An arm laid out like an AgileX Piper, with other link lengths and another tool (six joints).
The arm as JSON. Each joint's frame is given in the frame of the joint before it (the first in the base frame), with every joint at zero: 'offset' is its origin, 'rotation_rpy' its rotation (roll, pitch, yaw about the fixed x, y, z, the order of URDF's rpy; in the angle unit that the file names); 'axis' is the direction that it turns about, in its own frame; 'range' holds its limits. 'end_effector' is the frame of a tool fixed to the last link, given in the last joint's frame.
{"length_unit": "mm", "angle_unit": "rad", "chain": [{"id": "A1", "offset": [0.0, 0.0, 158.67], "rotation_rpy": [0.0, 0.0, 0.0], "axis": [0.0, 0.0, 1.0], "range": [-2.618, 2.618]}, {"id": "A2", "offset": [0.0, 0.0, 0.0], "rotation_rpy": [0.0, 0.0, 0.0], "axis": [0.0, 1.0, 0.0], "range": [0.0, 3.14]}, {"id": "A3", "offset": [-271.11, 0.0, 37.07], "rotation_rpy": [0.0, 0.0, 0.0], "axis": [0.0, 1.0, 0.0], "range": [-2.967, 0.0]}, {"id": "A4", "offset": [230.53, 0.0, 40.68], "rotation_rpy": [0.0, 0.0, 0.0], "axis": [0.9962, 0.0, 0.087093], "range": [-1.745, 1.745]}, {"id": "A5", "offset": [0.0, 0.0, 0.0], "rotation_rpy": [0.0, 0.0, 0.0], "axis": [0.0, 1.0, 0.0], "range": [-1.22, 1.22]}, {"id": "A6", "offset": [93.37, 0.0, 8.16], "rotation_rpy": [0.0, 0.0, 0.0], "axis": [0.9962, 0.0, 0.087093], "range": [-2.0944, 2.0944]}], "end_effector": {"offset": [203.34, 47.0, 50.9], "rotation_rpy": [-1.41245, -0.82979, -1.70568]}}
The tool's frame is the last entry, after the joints.
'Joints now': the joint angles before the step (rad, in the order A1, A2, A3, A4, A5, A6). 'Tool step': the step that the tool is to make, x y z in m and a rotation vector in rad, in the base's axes. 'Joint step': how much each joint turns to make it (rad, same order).
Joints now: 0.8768 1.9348 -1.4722 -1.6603 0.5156 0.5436
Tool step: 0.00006 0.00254 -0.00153 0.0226 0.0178 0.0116
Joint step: -0.0136 0.0008 -0.0001 -0.0005 -0.0330 0.0199
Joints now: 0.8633 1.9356 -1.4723 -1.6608 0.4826 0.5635
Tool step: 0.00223 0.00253 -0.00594 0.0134 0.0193 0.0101
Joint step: -0.0155 0.0134 -0.0071 -0.0009 -0.0320 0.0147
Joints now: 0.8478 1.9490 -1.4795 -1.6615 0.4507 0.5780
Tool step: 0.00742 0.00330 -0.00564 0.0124 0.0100 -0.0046
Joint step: -0.0111 0.0323 -0.0299 -0.0008 -0.0114 0.0143
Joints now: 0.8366 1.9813 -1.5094 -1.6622 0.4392 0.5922
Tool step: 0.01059 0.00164 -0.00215 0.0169 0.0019 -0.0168
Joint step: -0.0102 0.0348 -0.0391 0.0000 0.0020 0.0159
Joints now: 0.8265 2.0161 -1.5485 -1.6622 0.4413 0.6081
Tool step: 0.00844 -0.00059 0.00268 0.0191 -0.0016 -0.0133
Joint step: -0.0117 0.0173 -0.0272 0.0000 -0.0023 0.0128
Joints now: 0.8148 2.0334 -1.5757 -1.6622 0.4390 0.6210
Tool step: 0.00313 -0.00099 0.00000 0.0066 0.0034 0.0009
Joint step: -0.0106 0.0041 -0.0065 -0.0004 -0.0132 0.0031
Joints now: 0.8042 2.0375 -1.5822 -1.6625 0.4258 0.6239
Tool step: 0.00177 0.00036 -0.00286 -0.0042 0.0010 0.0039
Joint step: -0.0048 0.0082 -0.0050 -0.0057 -0.0073 0.0006
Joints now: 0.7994 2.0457 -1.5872 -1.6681 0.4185 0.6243
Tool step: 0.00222 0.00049 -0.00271 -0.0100 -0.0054 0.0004
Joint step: -0.0002 0.0113 -0.0076 -0.0100 0.0034 -0.0003
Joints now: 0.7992 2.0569 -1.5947 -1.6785 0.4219 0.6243
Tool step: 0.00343 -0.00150 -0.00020 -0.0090 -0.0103 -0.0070
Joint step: 0.0000 0.0082 -0.0075 -0.0102 0.0116 0.0001
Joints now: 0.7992 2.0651 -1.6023 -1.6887 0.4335 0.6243
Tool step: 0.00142 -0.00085 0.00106 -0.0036 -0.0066 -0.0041
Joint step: 0.0009 0.0018 -0.0028 -0.0051 0.0074 0.0003
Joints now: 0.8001 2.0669 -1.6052 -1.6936 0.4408 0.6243
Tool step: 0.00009 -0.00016 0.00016 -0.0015 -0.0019 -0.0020
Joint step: 0.0017 0.0004 -0.0003 -0.0006 0.0043 -0.0003
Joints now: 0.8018 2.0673 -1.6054 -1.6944 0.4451 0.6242
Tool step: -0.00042 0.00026 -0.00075 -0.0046 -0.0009 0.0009
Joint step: 0.0018 0.0009 0.0000 0.0010 0.0020 -0.0048
